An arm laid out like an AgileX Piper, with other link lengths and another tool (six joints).
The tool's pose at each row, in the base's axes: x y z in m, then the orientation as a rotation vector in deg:
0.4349 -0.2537 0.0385 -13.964 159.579 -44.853
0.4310 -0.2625 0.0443 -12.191 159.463 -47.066
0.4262 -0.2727 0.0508 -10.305 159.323 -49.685
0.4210 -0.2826 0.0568 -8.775 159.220 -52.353
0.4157 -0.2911 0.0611 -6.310 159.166 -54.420
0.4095 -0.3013 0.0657 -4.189 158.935 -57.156
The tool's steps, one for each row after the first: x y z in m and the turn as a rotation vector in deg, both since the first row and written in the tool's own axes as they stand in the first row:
0.0046 -0.0101 -0.0015 1.577 0.758 0.878
0.0103 -0.0217 -0.0032 3.412 1.678 1.756
0.0164 -0.0327 -0.0048 5.222 2.650 2.363
0.0226 -0.0417 -0.0056 6.715 3.645 3.656
0.0300 -0.0521 -0.0061 8.624 4.710 4.624

